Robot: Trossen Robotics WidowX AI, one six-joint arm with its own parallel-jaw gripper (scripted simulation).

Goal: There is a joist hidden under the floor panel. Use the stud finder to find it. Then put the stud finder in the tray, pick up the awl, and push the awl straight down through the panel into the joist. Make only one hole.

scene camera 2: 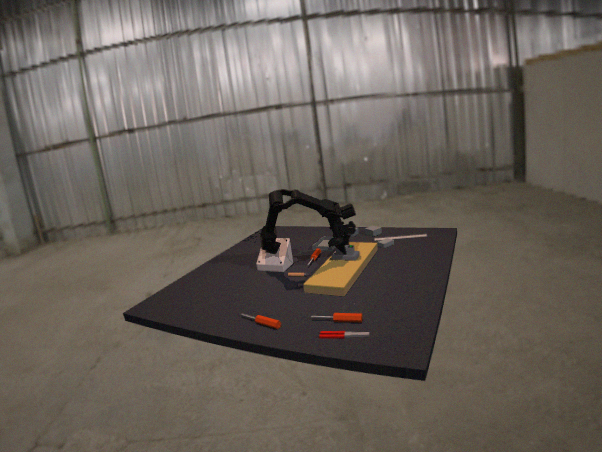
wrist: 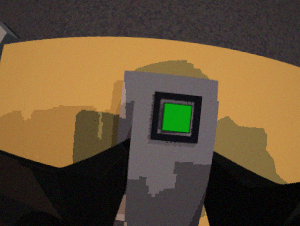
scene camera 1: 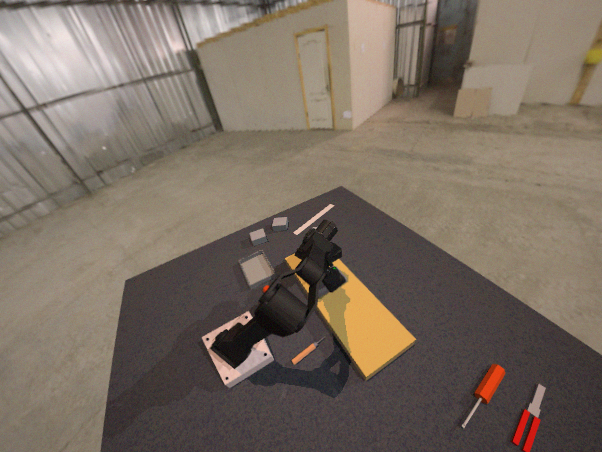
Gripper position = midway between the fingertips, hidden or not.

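Observation:
I can see my gripper point(wrist: 165, 147), and the same wrist view shows me a grey stud finder point(wrist: 167, 171). Scene camera 1 gives me a grey tray point(scene camera 1: 257, 269), as well as an orange screwdriver point(scene camera 1: 490, 382).

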